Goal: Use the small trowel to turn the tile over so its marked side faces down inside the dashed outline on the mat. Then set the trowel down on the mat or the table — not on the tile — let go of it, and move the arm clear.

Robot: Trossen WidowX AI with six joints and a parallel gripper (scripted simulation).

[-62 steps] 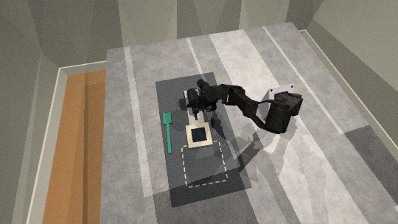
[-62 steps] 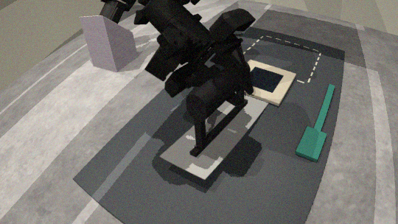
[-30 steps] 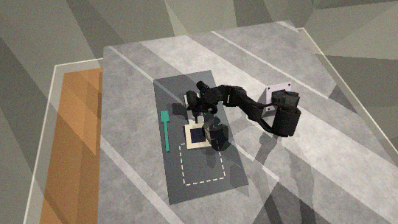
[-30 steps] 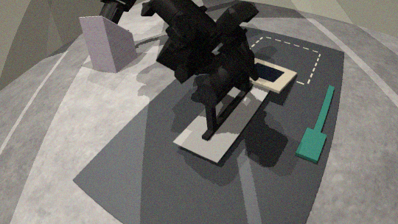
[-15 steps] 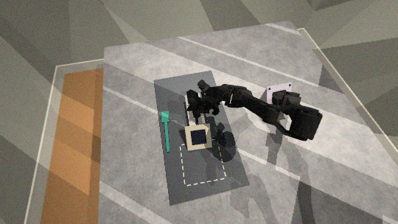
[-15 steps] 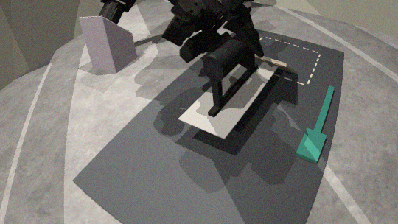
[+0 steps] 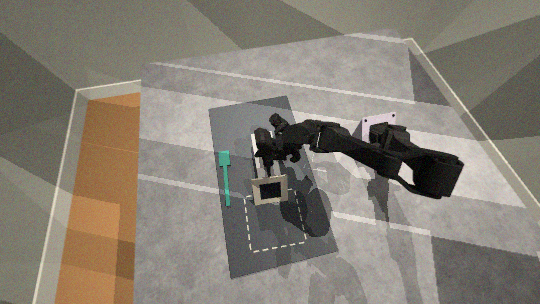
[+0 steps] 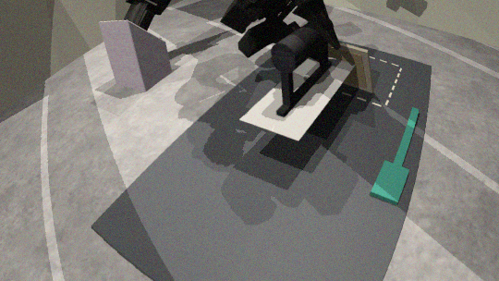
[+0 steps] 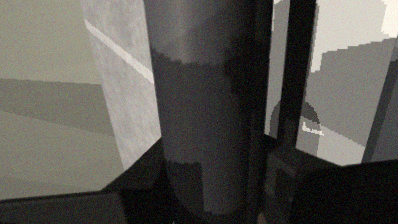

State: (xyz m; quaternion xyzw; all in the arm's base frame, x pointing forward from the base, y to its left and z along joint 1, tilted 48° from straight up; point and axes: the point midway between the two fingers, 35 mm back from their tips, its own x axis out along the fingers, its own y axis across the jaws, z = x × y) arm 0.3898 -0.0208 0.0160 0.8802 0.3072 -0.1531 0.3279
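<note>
Right now my gripper tip is 20 mm past the cream tile, 100 mm to the right of it and 60 mm above it. From my gripper tip the other things lie so: teal trowel: 120 mm ahead, 20 mm to the right, 110 mm below.
</note>
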